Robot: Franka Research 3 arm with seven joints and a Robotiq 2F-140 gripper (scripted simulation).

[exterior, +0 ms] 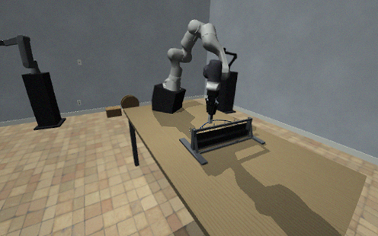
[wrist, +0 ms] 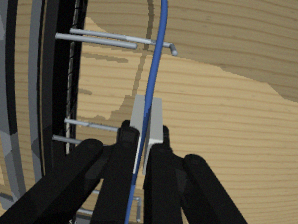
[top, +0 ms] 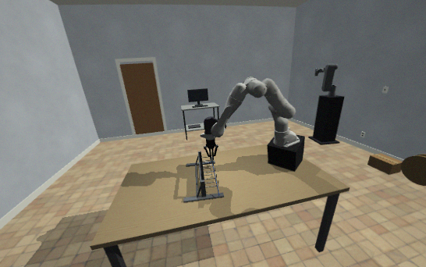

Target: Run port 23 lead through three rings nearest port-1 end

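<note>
My hand is 100 mm short of the rack, 60 mm to the right of it and 70 mm above it.
</note>
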